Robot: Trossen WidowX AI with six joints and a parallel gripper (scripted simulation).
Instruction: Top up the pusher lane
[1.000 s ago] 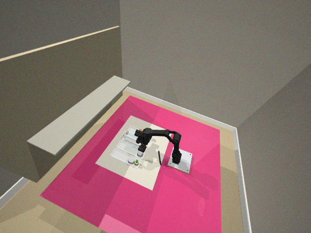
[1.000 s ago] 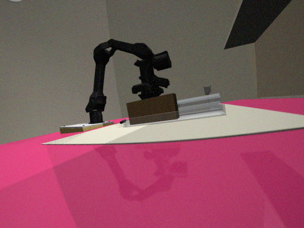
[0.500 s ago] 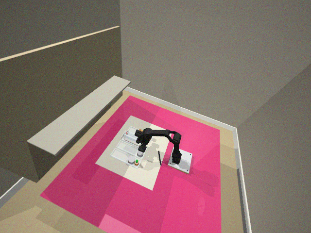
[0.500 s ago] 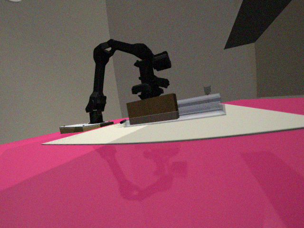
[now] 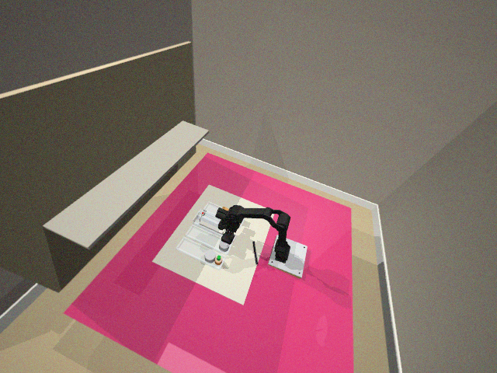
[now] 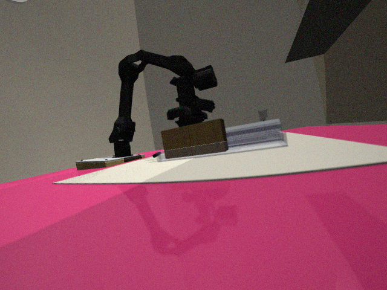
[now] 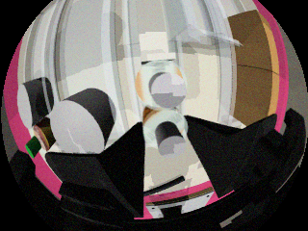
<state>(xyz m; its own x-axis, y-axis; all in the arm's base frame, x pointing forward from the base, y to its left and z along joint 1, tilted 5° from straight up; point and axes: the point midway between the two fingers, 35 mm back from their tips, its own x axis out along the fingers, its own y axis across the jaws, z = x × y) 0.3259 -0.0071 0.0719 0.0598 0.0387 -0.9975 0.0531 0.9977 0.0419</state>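
The lane rack is 140 mm ahead of my gripper tip, 30 mm to the right of it and 10 mm below it. The rest, counted from my gripper tip: black stick: 170 mm behind, 30 mm to the left, 30 mm below.
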